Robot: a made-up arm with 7 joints.
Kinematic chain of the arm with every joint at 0, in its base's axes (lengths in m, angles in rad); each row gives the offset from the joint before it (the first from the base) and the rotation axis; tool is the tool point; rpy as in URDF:
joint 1: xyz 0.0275 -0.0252 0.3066 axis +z
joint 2: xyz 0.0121 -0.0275 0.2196 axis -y
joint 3: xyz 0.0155 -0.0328 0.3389 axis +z
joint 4: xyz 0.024 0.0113 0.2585 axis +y
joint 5: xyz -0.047 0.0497 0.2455 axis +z
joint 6: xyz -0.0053 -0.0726 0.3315 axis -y
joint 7: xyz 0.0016 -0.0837 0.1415 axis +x
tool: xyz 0.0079 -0.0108 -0.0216 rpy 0 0 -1.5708
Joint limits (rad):
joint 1: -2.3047..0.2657
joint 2: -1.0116..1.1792
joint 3: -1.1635..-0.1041
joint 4: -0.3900..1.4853
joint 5: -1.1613..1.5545
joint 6: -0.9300..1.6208
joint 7: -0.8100..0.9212
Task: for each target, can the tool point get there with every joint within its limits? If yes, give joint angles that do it. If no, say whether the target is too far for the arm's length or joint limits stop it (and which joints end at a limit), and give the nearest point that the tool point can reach.
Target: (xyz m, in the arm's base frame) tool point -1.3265 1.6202 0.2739
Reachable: no: too far | nearest point -0.7578 0.9292 0.5774 | short by 0.945 m
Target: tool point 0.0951 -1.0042 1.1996
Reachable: yes | joints -1.1264 -0.4143 -0.3485 0.9700 0.4958 0.2059 -0.1026
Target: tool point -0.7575 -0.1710 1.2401
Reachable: yes | joints -2.0832 -0.3322 -0.9759 1.1507 0.9566 1.3801 0.6484
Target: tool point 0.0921 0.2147 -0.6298
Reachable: no: joint limits stop it (at a limit: joint 1, joint 2, joint 3, joint 4, joint 6, joint 7) | nearest point 0.8137 0.1691 0.1898 | short by 1.093 m
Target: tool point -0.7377 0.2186 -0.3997
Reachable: no: joint limits stop it (at a limit: joint 1, joint 2, joint 4, joint 7) | nearest point -0.8352 -0.2688 0.2868 | short by 0.848 m
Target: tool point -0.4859 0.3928 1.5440
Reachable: yes | joints -1.4314 0.7878 -0.8513 0.6390 0.9496 -0.4638 0.0035
